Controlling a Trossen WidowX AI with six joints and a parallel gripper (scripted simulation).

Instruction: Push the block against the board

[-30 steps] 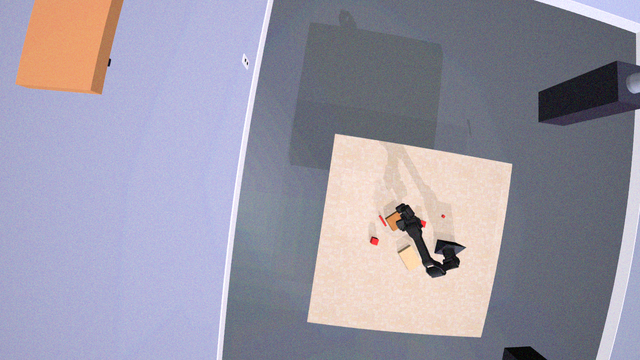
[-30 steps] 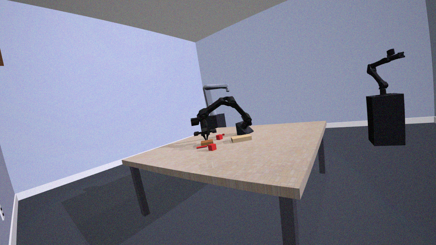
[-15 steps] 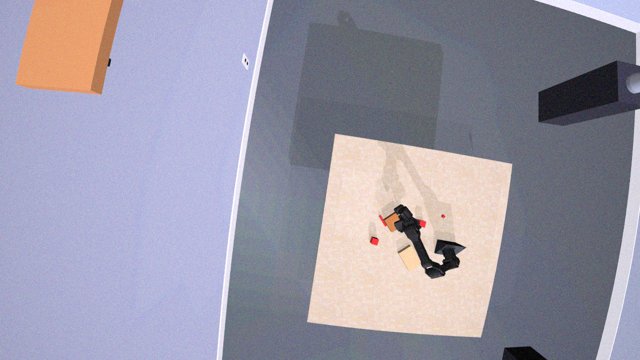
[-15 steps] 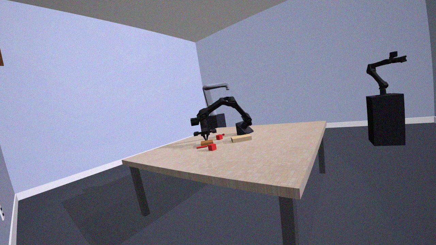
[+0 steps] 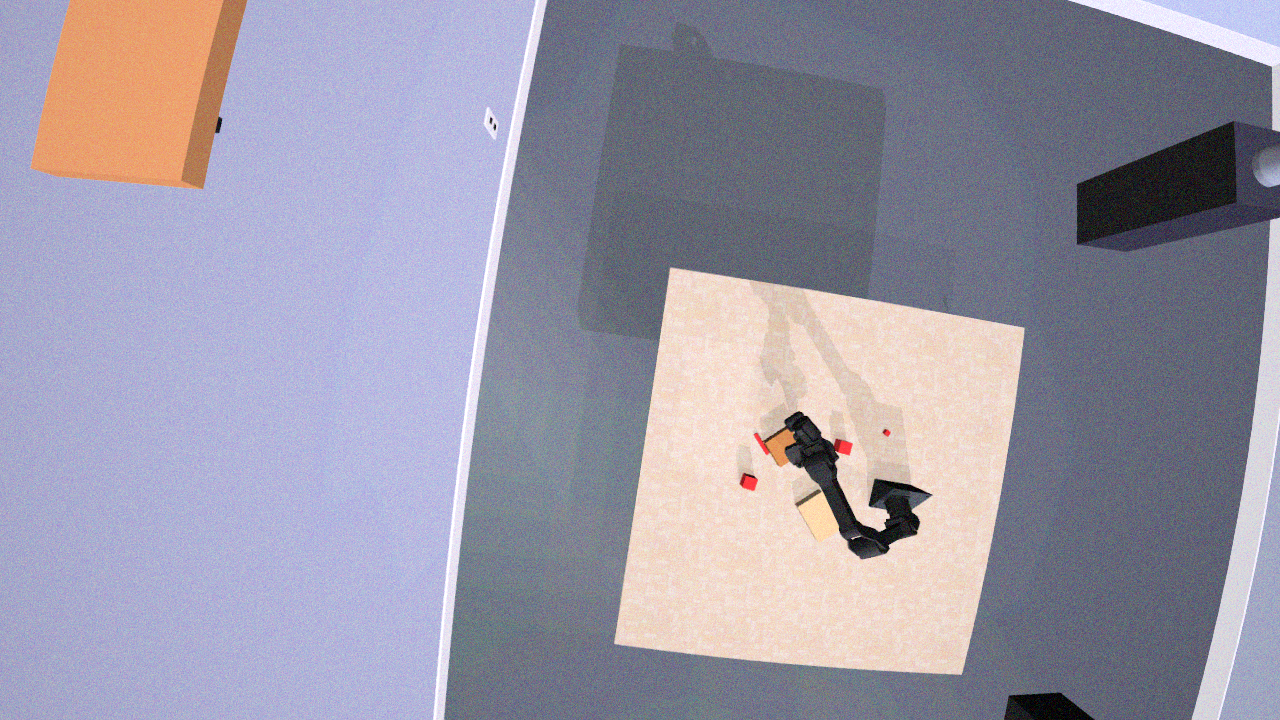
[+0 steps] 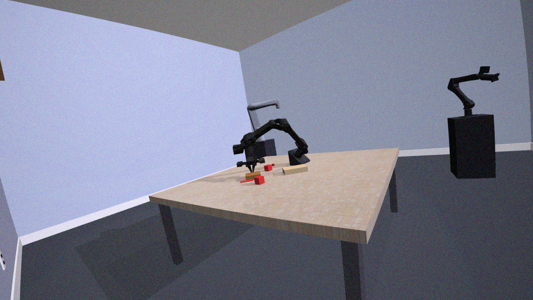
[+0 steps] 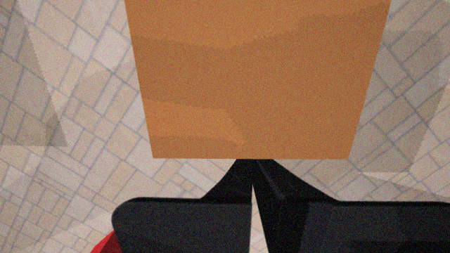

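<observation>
The square block is 40 mm ahead of my gripper tip and 40 mm to the left of it. The rest, counted from my gripper tip: board 100 mm behind, 270 mm to the left; then thin red stick 120 mm ahead, 40 mm to the left, 10 mm below; then tiny red piece 320 mm behind, 30 mm to the right.
</observation>
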